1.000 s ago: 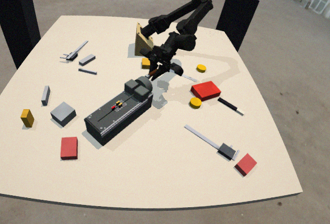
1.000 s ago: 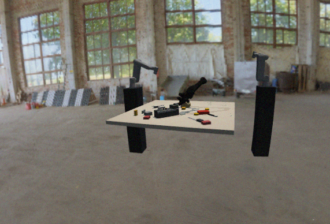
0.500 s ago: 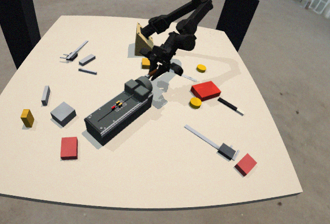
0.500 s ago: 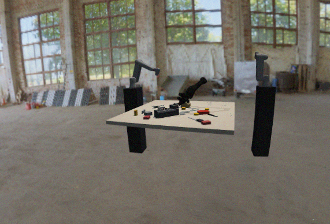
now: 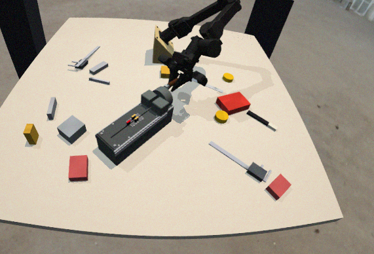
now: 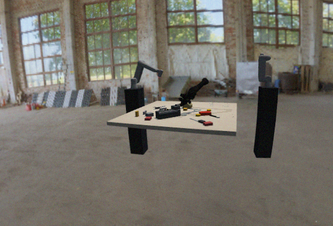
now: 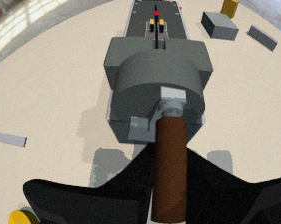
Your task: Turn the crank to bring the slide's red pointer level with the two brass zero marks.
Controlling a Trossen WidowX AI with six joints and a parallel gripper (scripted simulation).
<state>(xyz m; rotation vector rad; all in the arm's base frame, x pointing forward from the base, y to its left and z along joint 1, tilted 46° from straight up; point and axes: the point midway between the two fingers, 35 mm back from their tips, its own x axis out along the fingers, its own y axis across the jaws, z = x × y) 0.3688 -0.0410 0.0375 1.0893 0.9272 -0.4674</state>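
My gripper tip is 1 cm below the crank. Also, from my gripper tip: brown handle (1 cm behind, 1 cm to the left, 2 cm above); then grey bar (15 cm behind, 20 cm to the left, 9 cm below); then red pointer (13 cm ahead, 14 cm to the right, 1 cm below).
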